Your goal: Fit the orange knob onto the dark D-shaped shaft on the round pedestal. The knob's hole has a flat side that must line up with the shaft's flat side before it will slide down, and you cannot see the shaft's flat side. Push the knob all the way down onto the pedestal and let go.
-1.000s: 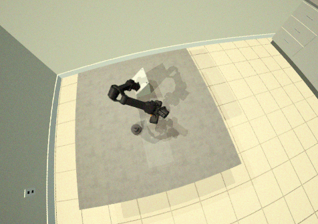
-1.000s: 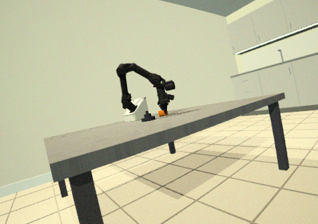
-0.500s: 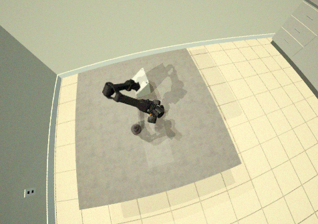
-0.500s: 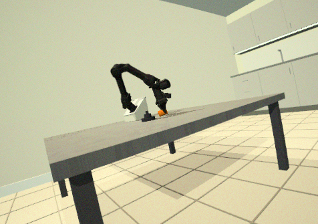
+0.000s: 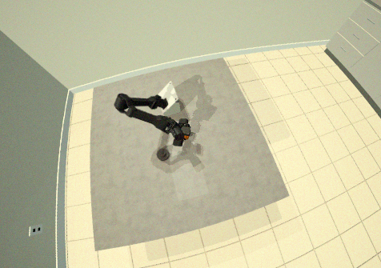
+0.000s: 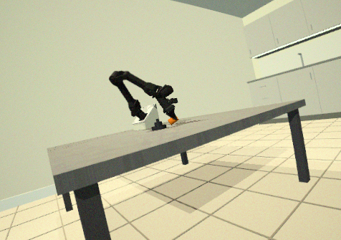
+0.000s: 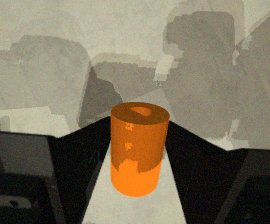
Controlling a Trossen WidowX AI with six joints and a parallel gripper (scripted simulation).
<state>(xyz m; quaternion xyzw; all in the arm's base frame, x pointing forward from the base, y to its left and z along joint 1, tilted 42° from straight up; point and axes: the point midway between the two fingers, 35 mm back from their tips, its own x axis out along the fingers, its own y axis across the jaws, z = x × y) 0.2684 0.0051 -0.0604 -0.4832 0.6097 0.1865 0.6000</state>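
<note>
My gripper tip is 10 mm to the left of the orange knob and 10 mm past it. Also, from my gripper tip: round pedestal (190 mm to the right, 50 mm ahead).
</note>
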